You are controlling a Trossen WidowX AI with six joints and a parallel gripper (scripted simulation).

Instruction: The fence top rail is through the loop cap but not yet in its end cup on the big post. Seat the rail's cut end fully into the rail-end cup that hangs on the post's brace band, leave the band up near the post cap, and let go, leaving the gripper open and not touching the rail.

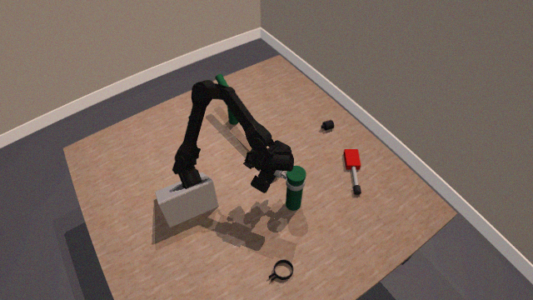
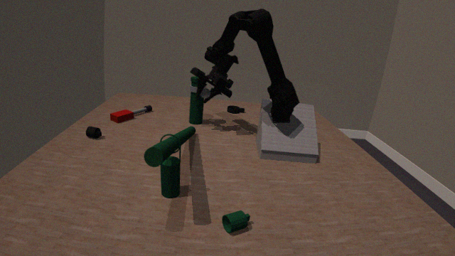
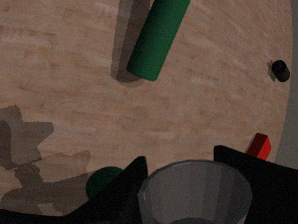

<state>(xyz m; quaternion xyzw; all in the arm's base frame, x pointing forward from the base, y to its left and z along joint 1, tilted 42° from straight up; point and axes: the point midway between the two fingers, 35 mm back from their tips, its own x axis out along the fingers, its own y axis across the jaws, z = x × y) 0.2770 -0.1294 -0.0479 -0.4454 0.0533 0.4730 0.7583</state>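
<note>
Right now my gripper tip is 10 mm past the grey rail-end cup, 30 mm to the left of it and 30 mm below it. From my gripper tip the other things lie so: small black cap: 390 mm ahead, 150 mm to the left, 110 mm below; then red-handled tool: 310 mm ahead, 130 mm to the right, 110 mm below; then small green post: 60 mm ahead, 430 mm to the left, 20 mm below.
</note>
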